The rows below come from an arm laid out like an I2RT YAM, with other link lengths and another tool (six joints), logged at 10 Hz.
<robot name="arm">
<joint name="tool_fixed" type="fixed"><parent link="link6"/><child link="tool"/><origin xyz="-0.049 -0.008 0.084" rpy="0.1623 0 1.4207"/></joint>
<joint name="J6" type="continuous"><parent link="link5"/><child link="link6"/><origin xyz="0.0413 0 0.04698" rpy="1.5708 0 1.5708"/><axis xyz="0 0 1"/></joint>
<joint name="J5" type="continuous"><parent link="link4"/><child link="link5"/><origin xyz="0.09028 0.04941 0.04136" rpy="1.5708 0 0"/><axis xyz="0 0 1"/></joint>
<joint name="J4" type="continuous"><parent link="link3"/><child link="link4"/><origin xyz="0.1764 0.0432 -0.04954" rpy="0 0 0"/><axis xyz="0 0 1"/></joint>
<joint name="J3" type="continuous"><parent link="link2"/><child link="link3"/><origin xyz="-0.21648 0 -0.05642" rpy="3.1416 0 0"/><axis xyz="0 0 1"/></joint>
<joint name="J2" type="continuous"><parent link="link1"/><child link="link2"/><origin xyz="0.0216 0.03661 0.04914" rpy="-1.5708 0 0"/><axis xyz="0 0 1"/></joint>
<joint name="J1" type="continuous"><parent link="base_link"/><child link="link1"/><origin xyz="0 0 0.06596" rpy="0 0 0"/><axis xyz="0 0 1"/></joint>
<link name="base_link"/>
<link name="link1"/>
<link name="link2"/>
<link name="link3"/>
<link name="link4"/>
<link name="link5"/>
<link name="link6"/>
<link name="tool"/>
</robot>
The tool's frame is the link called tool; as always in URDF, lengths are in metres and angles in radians. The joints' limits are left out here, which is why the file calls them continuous.
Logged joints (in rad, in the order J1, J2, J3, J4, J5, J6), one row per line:
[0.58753 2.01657 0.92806 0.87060 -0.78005 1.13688]
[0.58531 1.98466 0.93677 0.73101 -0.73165 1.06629]
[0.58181 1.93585 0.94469 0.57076 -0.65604 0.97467]
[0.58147 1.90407 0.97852 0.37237 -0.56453 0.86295]
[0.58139 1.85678 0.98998 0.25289 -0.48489 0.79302]
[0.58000 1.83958 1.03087 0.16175 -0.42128 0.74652]
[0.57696 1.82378 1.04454 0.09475 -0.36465 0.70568]
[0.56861 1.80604 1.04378 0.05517 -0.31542 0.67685]
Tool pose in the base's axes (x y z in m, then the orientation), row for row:
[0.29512 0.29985 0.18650 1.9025 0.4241 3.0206]
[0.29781 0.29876 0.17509 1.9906 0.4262 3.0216]
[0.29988 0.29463 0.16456 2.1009 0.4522 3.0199]
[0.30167 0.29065 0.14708 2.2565 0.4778 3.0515]
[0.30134 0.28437 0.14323 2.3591 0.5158 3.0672]
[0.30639 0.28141 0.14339 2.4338 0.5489 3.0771]
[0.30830 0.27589 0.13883 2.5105 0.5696 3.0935]
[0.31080 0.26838 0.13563 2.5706 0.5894 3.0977]
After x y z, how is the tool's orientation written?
As angles about the fixed x, y, z axes (roll, pitch, yaw), in radians.
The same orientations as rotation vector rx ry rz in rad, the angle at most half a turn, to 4 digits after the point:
[-0.2059 2.2350 1.5505]
[-0.1829 2.2961 1.4476]
[-0.1652 2.3485 1.3024]
[-0.1695 2.4227 1.1157]
[-0.1742 2.4427 0.9797]
[-0.1750 2.4466 0.8787]
[-0.1754 2.4584 0.7834]
[-0.1649 2.4604 0.7044]

